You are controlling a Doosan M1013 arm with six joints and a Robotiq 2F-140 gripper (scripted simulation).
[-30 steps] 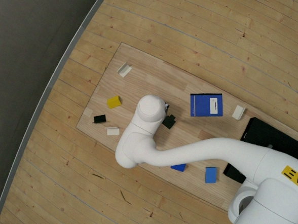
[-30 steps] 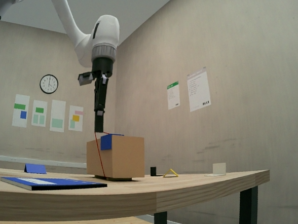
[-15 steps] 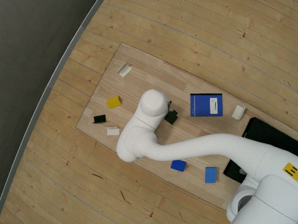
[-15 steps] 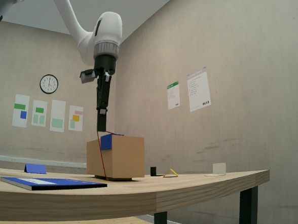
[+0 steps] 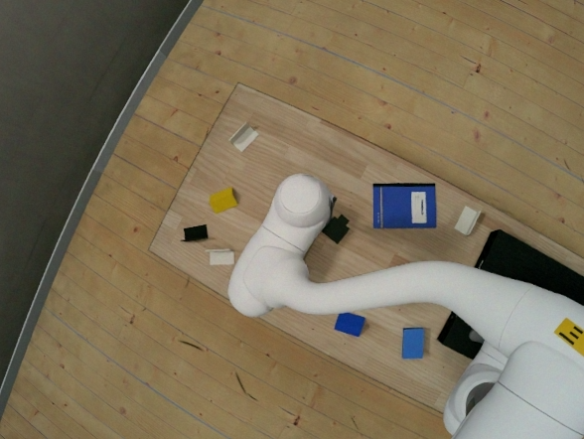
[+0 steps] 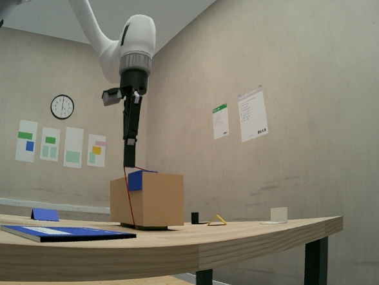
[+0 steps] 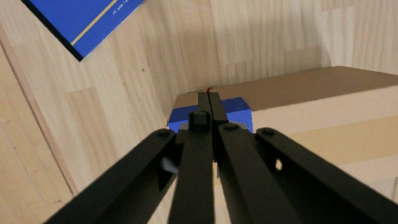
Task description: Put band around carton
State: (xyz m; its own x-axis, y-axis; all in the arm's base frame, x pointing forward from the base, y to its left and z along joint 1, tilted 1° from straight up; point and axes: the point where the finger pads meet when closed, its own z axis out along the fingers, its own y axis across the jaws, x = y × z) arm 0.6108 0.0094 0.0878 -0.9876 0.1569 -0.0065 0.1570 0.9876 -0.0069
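Right now the corner guard is 60 mm below my hand and 30 mm ahead of it. Round my hand: blue block: 400 mm behind, 180 mm to the left, 170 mm below; brown carton: 110 mm below, 80 mm to the left, 70 mm ahead.
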